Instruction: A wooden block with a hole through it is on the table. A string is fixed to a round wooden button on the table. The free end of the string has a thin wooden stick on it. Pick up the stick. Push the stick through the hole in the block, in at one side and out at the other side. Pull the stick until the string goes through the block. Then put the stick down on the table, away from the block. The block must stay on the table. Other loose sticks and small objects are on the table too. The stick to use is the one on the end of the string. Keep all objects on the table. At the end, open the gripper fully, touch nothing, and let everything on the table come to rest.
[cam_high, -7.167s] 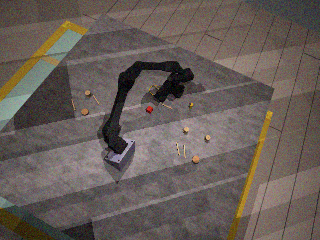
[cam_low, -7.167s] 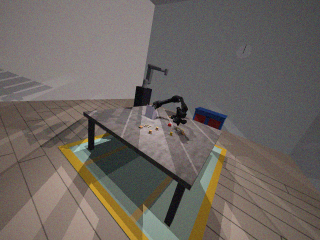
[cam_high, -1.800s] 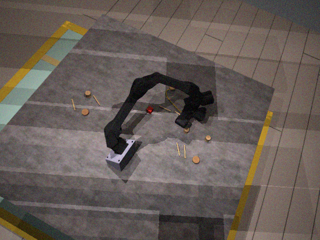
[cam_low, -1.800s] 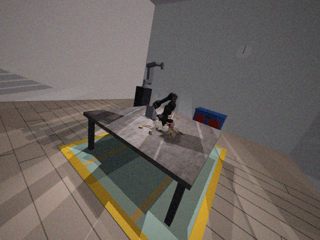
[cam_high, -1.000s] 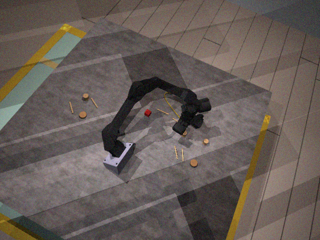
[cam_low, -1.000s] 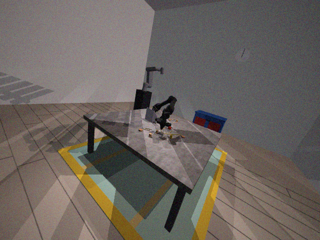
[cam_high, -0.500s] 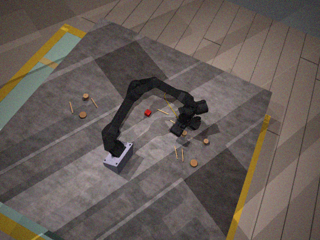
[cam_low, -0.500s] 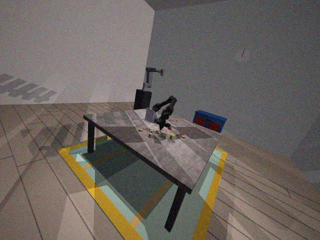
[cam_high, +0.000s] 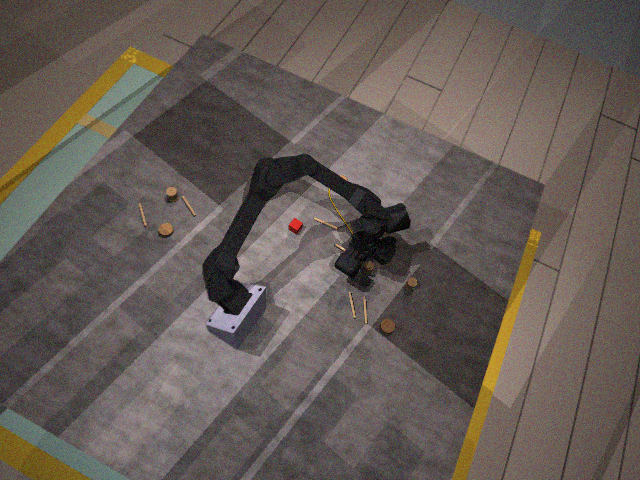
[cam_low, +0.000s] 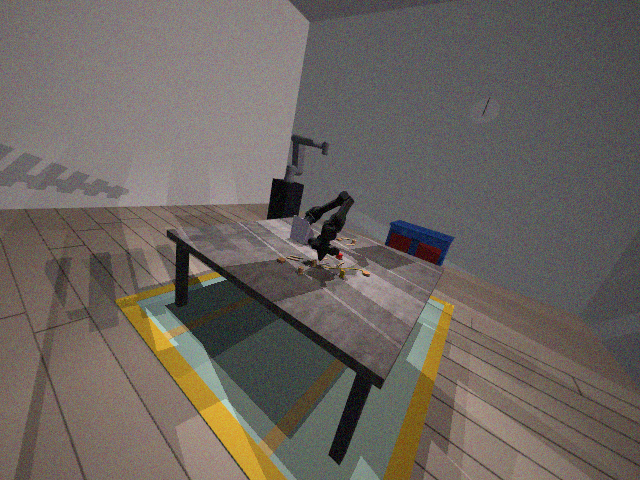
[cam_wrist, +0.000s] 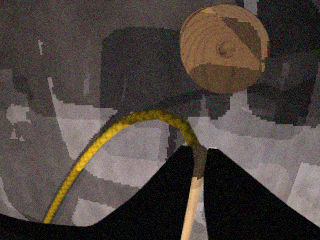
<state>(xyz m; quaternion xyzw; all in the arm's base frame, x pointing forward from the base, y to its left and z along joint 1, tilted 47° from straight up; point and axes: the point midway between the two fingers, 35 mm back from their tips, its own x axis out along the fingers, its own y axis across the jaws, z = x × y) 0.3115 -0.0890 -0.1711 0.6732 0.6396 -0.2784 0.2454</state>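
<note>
The round wooden block lies 4 cm to the right of my gripper tip, 1 cm below it and 1 cm behind it. Also, from my gripper tip: red block (20 cm to the left, 1 cm below); yellow block (15 cm ahead, 1 cm below); round wooden button (21 cm ahead, 16 cm to the left, 2 cm below).
</note>
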